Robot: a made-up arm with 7 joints. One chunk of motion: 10 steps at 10 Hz.
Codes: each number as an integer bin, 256 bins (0 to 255) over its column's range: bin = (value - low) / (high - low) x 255, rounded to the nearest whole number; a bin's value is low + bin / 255 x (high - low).
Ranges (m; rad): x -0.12..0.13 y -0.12..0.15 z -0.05..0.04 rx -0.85..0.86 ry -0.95..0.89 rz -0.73..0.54
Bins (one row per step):
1: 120 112 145 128 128 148
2: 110 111 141 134 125 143
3: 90 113 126 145 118 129
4: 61 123 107 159 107 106
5: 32 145 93 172 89 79
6: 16 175 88 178 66 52
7: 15 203 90 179 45 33
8: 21 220 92 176 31 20
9: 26 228 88 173 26 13
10: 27 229 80 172 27 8
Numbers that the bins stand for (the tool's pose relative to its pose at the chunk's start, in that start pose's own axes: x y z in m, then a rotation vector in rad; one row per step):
1: -0.0024 -0.0014 0.0012 0.0084 -0.0264 0.0071
2: -0.0122 -0.0025 -0.0002 0.0486 -0.0480 -0.0178
3: -0.0318 -0.0004 -0.0055 0.1224 -0.0985 -0.0875
4: -0.0602 0.0102 -0.0122 0.2162 -0.1779 -0.2021
5: -0.0886 0.0335 -0.0172 0.3034 -0.3078 -0.3365
6: -0.1043 0.0653 -0.0189 0.3436 -0.4738 -0.4710
7: -0.1053 0.0949 -0.0182 0.3504 -0.6253 -0.5656
8: -0.0994 0.1129 -0.0175 0.3302 -0.7263 -0.6304
9: -0.0945 0.1214 -0.0189 0.3101 -0.7624 -0.6653
10: -0.0935 0.1225 -0.0218 0.3034 -0.7552 -0.6902

